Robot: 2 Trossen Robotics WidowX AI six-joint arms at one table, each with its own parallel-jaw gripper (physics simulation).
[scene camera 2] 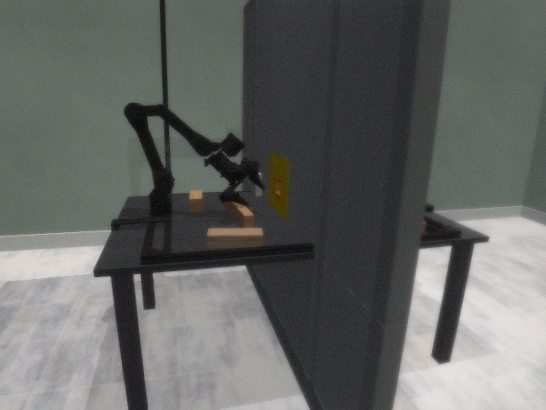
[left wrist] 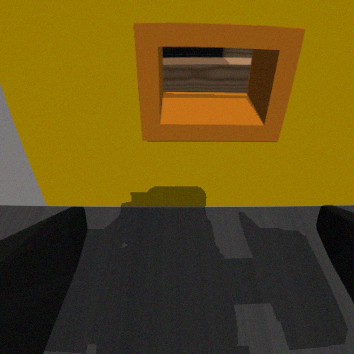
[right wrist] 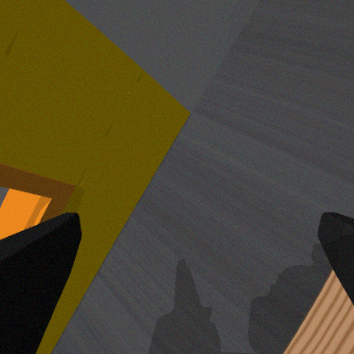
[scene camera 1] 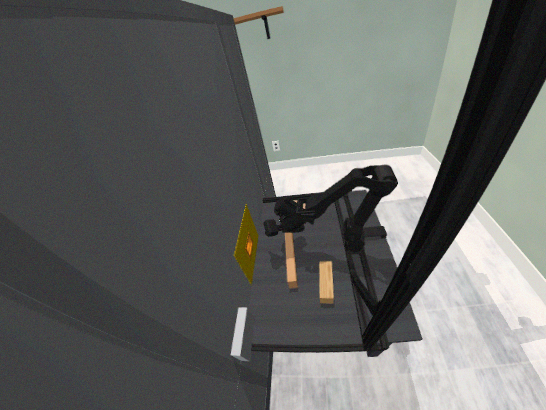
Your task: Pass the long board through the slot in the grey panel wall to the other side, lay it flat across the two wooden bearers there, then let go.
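Frame: origin at the left arm's base, x ahead, y left, z up, level; centimetres.
Seen in the pictures: left gripper, fingertip midpoint: (left wrist: 204, 217); right gripper, fingertip midpoint: (scene camera 2: 256, 197) (right wrist: 202, 224); right arm's base at its link origin: (scene camera 2: 160, 214) (scene camera 1: 354, 247).
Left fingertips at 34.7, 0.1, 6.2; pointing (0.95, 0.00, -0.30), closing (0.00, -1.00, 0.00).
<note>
Offsets run from my left fingertips to a thing's middle, as dx, dy, dz. "pt": to the spot under its first point.
The long board @(+29.7, +1.5, -5.3) (scene camera 1: 290, 255) (scene camera 2: 243, 215) lies on the table near the grey panel wall (scene camera 1: 150, 125) (scene camera 2: 360, 125); its end shows at the lower right of the right wrist view (right wrist: 322, 327). Wood shows across the orange-framed slot @(pt +12.7, +0.5, -0.6) (scene camera 1: 249, 245) (scene camera 2: 278, 187) (left wrist: 148, 85) (right wrist: 30, 182) in the left wrist view. My right gripper (scene camera 1: 283, 229) (scene camera 2: 250, 192) (right wrist: 202, 224) is open and empty, above the board's far part and beside the yellow plate. My left gripper (left wrist: 204, 217) is open and empty, facing the slot. Which wooden pieces are the bearers I cannot tell.
A short wooden block @(+43.4, -15.0, -5.7) (scene camera 1: 326, 280) (scene camera 2: 195, 201) lies farther from the wall. Another wooden block @(+34.4, +27.6, -6.2) (scene camera 1: 302, 205) (scene camera 2: 235, 236) is partly hidden by my right arm in scene camera 1. A small wooden piece @(-25.0, +25.9, -6.0) (scene camera 2: 424, 227) shows beyond the wall. A pale block @(pt +15.2, -35.0, +1.8) (scene camera 1: 239, 332) sits at the wall.
</note>
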